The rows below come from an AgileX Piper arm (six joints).
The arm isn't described. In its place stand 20 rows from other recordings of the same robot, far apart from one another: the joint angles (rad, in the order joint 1, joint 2, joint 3, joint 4, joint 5, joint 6), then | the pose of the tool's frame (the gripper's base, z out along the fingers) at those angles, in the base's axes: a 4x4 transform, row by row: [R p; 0 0 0 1], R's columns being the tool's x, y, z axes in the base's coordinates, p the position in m.
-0.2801 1.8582 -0.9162 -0.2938 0.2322 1.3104 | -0.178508 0.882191 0.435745 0.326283; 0.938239 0.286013 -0.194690 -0.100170; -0.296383 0.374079 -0.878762 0.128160; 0 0 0 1
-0.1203 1.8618 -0.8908 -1.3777 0.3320 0.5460 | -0.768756 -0.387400 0.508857 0.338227; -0.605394 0.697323 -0.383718 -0.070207; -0.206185 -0.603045 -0.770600 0.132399; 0 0 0 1
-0.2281 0.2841 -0.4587 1.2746 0.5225 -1.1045 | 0.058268 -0.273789 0.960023 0.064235; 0.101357 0.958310 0.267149 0.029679; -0.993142 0.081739 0.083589 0.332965; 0 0 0 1
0.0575 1.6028 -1.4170 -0.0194 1.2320 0.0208 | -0.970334 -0.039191 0.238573 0.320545; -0.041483 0.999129 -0.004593 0.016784; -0.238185 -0.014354 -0.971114 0.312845; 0 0 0 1
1.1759 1.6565 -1.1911 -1.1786 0.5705 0.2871 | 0.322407 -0.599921 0.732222 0.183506; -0.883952 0.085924 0.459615 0.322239; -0.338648 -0.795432 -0.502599 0.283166; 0 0 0 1
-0.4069 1.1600 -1.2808 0.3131 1.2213 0.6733 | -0.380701 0.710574 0.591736 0.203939; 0.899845 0.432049 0.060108 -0.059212; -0.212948 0.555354 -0.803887 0.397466; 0 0 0 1
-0.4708 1.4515 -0.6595 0.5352 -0.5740 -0.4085 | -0.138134 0.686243 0.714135 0.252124; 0.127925 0.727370 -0.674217 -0.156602; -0.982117 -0.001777 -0.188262 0.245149; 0 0 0 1
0.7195 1.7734 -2.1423 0.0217 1.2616 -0.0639 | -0.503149 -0.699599 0.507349 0.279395; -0.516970 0.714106 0.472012 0.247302; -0.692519 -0.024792 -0.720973 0.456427; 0 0 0 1
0.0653 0.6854 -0.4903 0.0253 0.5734 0.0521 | -0.632217 -0.029631 0.774225 0.127809; 0.032096 0.997409 0.064382 0.009609; -0.774126 0.065553 -0.629628 0.269209; 0 0 0 1
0.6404 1.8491 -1.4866 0.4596 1.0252 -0.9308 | -0.184627 -0.982785 0.006876 0.290896; -0.862640 0.165401 0.478012 0.259798; -0.470920 0.082322 -0.878327 0.256994; 0 0 0 1
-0.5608 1.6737 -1.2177 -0.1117 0.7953 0.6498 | -0.352039 0.888608 0.294014 0.288626; 0.857742 0.432009 -0.278653 -0.189829; -0.374630 0.154091 -0.914280 0.246854; 0 0 0 1
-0.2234 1.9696 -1.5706 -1.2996 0.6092 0.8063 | -0.699438 0.398662 0.593174 0.434922; -0.203671 0.684370 -0.700111 -0.150257; -0.685058 -0.610497 -0.397479 0.276077; 0 0 0 1
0.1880 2.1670 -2.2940 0.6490 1.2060 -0.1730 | -0.817249 -0.422088 0.392359 0.458983; -0.078867 0.756354 0.649391 0.139622; -0.570863 0.499770 -0.651418 0.350501; 0 0 0 1
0.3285 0.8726 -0.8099 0.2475 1.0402 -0.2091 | -0.760249 -0.486892 0.430068 0.132064; -0.343632 0.863220 0.369823 0.065328; -0.551306 0.133372 -0.823573 0.317321; 0 0 0 1
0.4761 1.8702 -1.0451 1.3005 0.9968 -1.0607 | -0.825107 -0.545278 -0.147887 0.271407; -0.400195 0.379310 0.834247 0.222811; -0.398802 0.747526 -0.531189 0.180688; 0 0 0 1
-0.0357 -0.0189 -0.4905 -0.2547 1.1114 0.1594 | -0.469736 0.253785 0.845542 -0.011000; 0.060107 0.964760 -0.256175 -0.020171; -0.880758 -0.069512 -0.468437 0.272711; 0 0 0 1
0.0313 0.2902 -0.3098 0.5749 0.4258 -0.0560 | -0.339303 -0.103353 0.934982 0.072523; 0.437045 0.862836 0.253981 0.022719; -0.832986 0.494805 -0.247593 0.266867; 0 0 0 1
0.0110 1.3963 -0.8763 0.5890 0.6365 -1.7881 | -0.040726 -0.853752 0.519084 0.273075; -0.908762 0.247595 0.335928 0.033054; -0.415323 -0.458043 -0.785941 0.251087; 0 0 0 1
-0.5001 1.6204 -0.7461 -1.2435 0.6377 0.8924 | -0.899353 0.423566 0.108425 0.224993; 0.232591 0.673473 -0.701666 -0.181404; -0.370223 -0.605827 -0.704208 0.176968; 0 0 0 1
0.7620 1.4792 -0.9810 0.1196 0.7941 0.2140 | -0.853454 -0.480668 0.201433 0.200117; -0.410007 0.857839 0.309849 0.201669; -0.321732 0.181853 -0.929203 0.243166; 0 0 0 1
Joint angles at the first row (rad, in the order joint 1, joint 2, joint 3, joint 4, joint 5, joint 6):
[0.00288 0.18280 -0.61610 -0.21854 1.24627 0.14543]
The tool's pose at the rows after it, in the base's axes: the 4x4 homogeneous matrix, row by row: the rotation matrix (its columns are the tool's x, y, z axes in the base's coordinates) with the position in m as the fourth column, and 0 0 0 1 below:
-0.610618 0.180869 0.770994 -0.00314; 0.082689 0.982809 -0.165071 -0.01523; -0.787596 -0.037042 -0.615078 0.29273; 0 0 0 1
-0.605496 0.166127 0.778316 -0.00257; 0.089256 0.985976 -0.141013 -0.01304; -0.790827 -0.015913 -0.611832 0.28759; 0 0 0 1
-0.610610 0.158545 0.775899 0.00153; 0.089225 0.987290 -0.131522 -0.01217; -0.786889 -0.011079 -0.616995 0.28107; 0 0 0 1
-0.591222 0.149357 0.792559 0.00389; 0.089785 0.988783 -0.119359 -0.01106; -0.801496 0.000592 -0.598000 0.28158; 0 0 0 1
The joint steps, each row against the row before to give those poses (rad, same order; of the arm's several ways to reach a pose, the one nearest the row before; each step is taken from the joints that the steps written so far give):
[-0.00003 -0.05218 0.01859 0.04030 -0.01347 -0.00003]
[-0.00002 -0.01488 0.02149 0.02501 -0.01502 -0.00001]
[0.00009 0.00000 0.02954 0.00883 -0.02418 0.00008]
[-0.00001 0.00002 0.00588 0.01141 -0.03171 -0.00001]

